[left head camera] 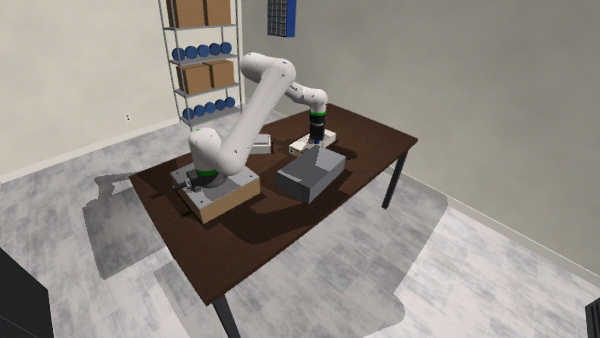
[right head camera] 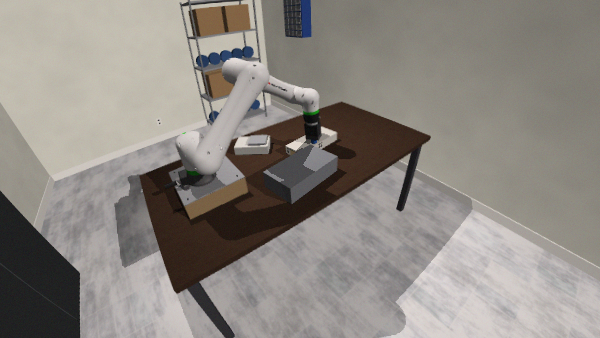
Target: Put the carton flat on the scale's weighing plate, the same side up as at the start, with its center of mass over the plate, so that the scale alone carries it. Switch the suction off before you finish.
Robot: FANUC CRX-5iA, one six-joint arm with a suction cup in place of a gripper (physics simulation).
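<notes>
The carton, a long, low, cream-white box, lies flat on the table behind the large grey box. My suction cup, a small blue tip under the black tool, points down at the middle of the carton's top, at or very near its surface. Whether it grips the carton cannot be seen. The scale is a low white body left of the carton, with a grey weighing plate on top. The arm hides the scale's left part in the left head view. The carton is apart from the scale.
A large grey box stands in front of the carton, close to it, and hides part of its lower front side. The arm's base stands on a wooden block at the left of the dark brown table.
</notes>
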